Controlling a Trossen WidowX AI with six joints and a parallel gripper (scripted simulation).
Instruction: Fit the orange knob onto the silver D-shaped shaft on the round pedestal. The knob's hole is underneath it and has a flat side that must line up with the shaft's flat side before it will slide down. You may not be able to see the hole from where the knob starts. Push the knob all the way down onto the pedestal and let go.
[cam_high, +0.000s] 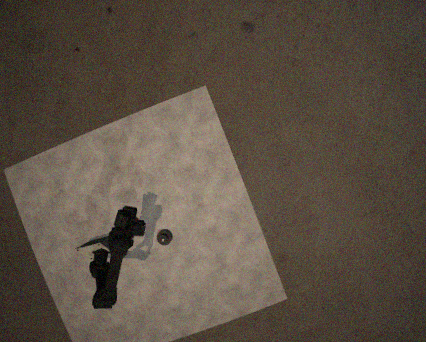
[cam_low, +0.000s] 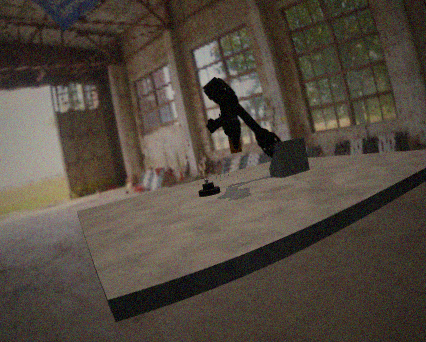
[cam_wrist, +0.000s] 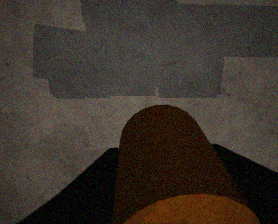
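Now: gripper tip 30 mm below the orange knob. Also, from my gripper tip: dark round pedestal (160 mm to the right, 120 mm below, 60 mm ahead).
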